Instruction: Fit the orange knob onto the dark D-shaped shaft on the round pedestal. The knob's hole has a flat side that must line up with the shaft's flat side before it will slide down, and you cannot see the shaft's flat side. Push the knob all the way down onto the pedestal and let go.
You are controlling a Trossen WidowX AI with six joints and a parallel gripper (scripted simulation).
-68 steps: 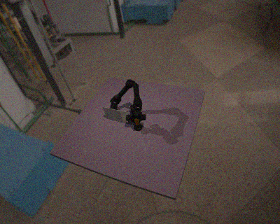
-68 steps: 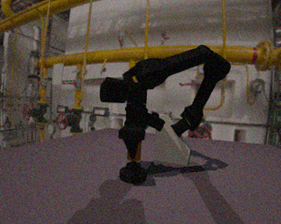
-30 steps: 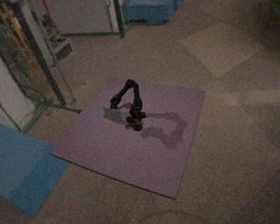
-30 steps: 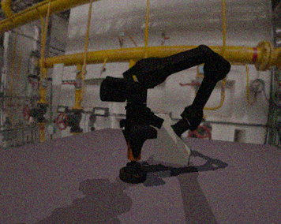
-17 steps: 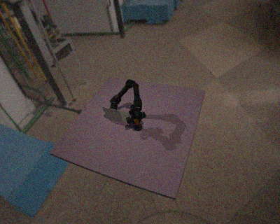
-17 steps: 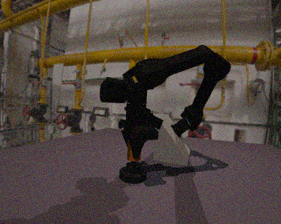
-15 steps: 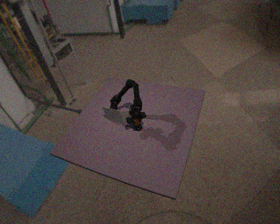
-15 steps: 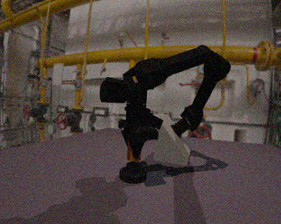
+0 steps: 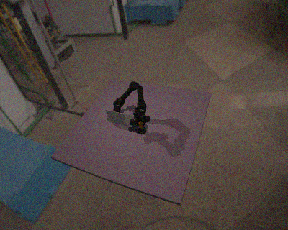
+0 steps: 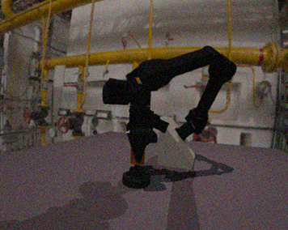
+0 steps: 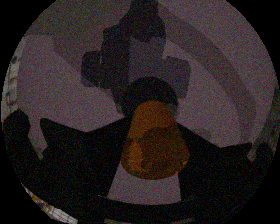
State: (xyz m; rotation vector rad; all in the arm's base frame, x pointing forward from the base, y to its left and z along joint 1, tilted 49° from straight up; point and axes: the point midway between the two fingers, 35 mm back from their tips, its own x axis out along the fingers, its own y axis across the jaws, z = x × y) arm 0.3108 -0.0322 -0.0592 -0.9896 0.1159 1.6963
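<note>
Now: the orange knob 20 mm above my gripper tip. From my gripper tip the other things lie so: pedestal 40 mm below.
</note>
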